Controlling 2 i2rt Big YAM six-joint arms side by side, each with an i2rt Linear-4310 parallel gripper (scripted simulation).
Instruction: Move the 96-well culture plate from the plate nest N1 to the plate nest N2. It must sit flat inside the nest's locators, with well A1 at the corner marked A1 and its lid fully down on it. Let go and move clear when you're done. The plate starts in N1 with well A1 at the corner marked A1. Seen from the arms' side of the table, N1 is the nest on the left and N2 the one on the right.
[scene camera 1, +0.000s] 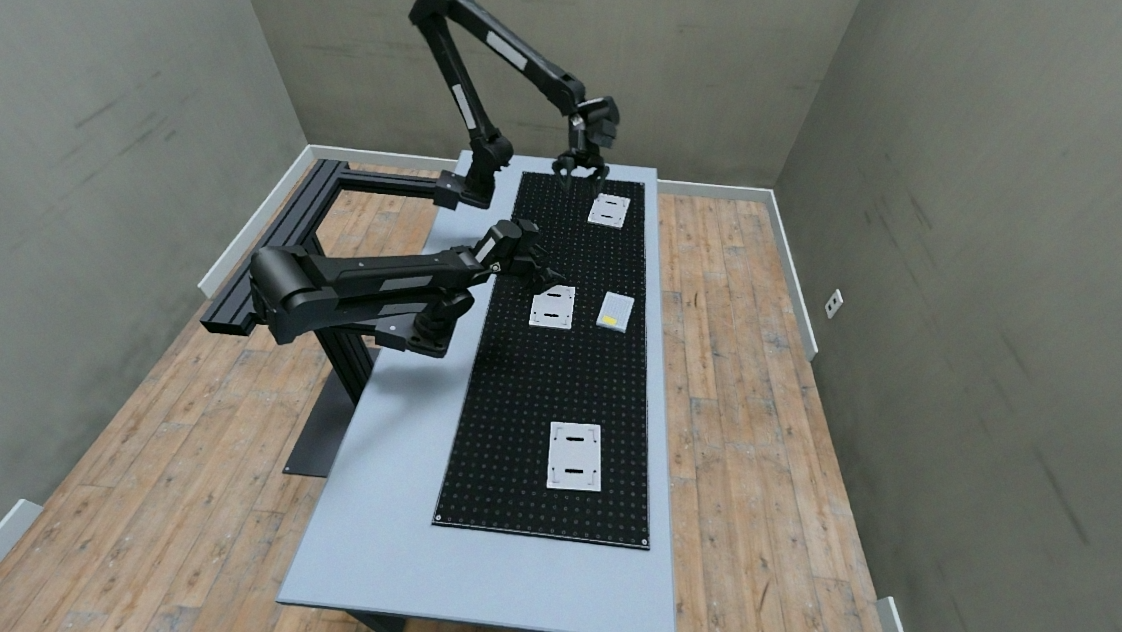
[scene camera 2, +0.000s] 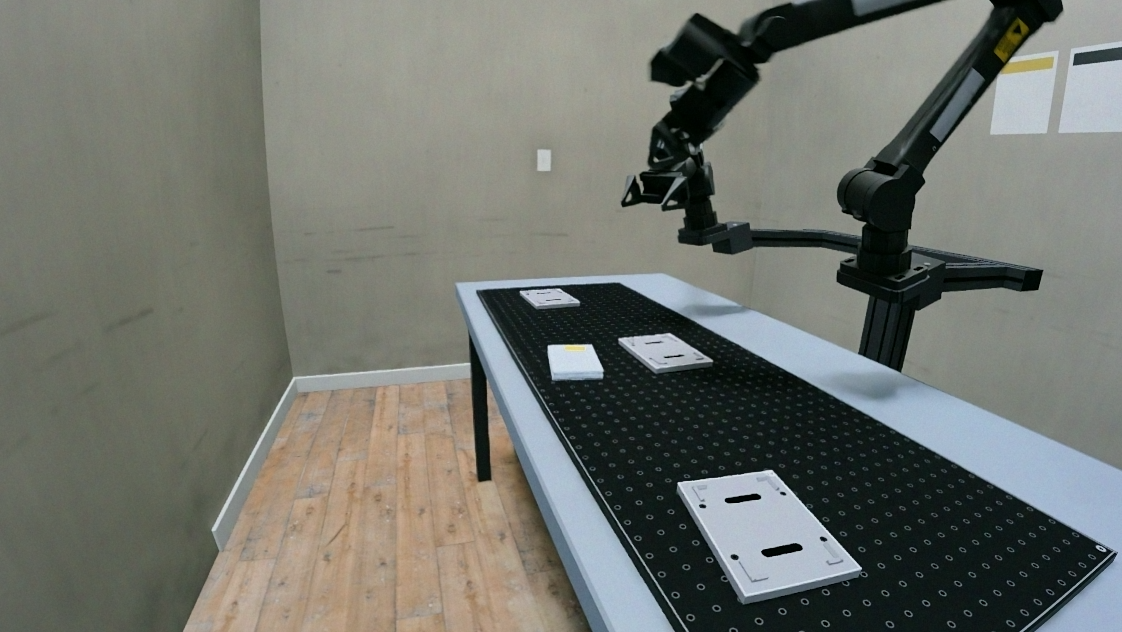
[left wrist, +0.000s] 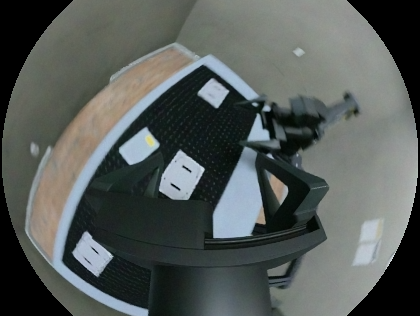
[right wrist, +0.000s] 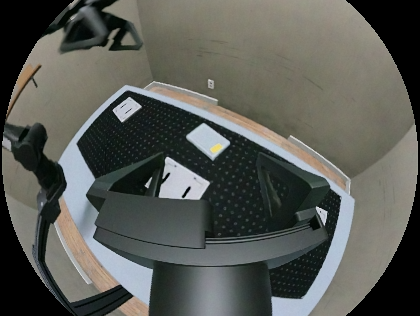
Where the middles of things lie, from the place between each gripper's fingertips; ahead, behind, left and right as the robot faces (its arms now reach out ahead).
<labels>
Now: the nest N2 (scene camera 1: 564, 454) 10 cm ahead of my right hand (scene camera 2: 641, 206), 35 cm to the right of it and 28 cm below it. The rest, counted from my right hand: nest N1 (scene camera 2: 745, 529) (15 cm ahead, 59 cm to the left, 28 cm below); white nest (scene camera 2: 669, 347) (11 cm to the left, 28 cm below).
Now: the white nest 50 mm behind my left hand, 60 mm to the right of it and 380 mm below it. The rest, counted from my left hand: nest N1: 100 mm ahead, 420 mm to the left, 380 mm below; then nest N2: 50 mm ahead, 520 mm to the right, 380 mm below.
</labels>
